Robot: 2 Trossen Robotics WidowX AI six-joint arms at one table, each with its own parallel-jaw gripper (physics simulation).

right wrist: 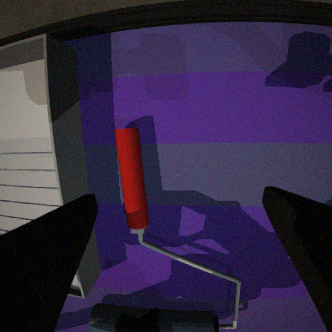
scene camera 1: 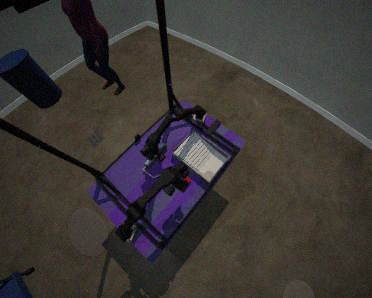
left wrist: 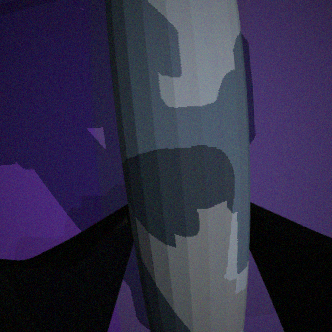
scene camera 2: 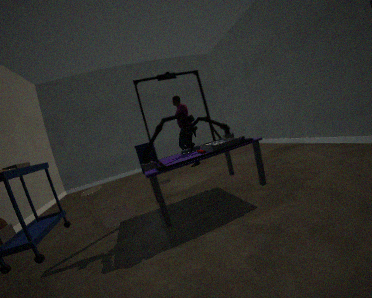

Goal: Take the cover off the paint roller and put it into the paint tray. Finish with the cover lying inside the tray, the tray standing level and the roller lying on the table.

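Frame: origin at the left arm's base, x up, y left, z back, level; centimetres.
Seen in the pictures: left gripper, fingertip midpoint: (right wrist: 157, 318) (scene camera 1: 155, 156) (left wrist: 187, 210) (scene camera 2: 190, 151); right gripper, fingertip midpoint: (right wrist: 179, 198) (scene camera 2: 191, 139); left arm's base, link origin: (scene camera 1: 199, 116) (scene camera 2: 227, 134); right arm's base, link origin: (scene camera 1: 127, 232) (scene camera 2: 147, 163).
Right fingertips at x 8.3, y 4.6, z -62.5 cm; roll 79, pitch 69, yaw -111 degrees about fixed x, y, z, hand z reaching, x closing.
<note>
Offsets run from my right fingertips to a thing's top centre. "pt": to the spot under its first point. Level surfaces: height alone.
The paint roller lies on the purple table @[dx -17.2 cm] (scene camera 1: 123, 174) beside the tray. Its red cover @[pt dx -13.9, dy +0.1, dz +7.6 cm] (right wrist: 132, 174) (scene camera 1: 187, 179) (scene camera 2: 201, 151) sits on the wire frame @[pt dx -14.5, dy -15.8, dz +5.6 cm] (right wrist: 188, 263), alongside the wall of the grey paint tray @[dx -10.7, dy +7.0, dz +29.3 cm] (right wrist: 54, 132) (scene camera 1: 211, 165) (scene camera 2: 220, 143). The tray stands level and holds nothing. My left gripper (left wrist: 187, 210) (scene camera 1: 153, 156) is shut on the roller's grey handle @[pt dx -11.8, dy -28.9, dz +12.8 cm] (left wrist: 184, 148) (right wrist: 151, 317) low over the table. My right gripper (right wrist: 179, 198) (scene camera 1: 178, 185) is open and empty, hovering just above the red cover.
A black gantry frame (scene camera 1: 164, 59) rises from the table's edges. A person (scene camera 1: 93, 44) (scene camera 2: 182, 118) stands on the floor behind the table. A blue cart (scene camera 2: 49, 192) stands far off to the left in scene camera 2.
</note>
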